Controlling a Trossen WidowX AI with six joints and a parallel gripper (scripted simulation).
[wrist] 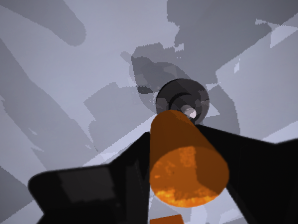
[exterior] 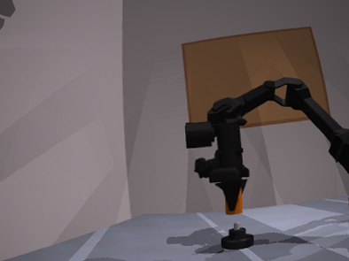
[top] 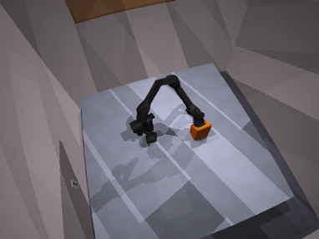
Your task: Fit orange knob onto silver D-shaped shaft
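The pedestal lies 70 mm below my gripper tip, 30 mm to the right of it and 10 mm behind it. Round my gripper tip: orange knob: 30 mm above.
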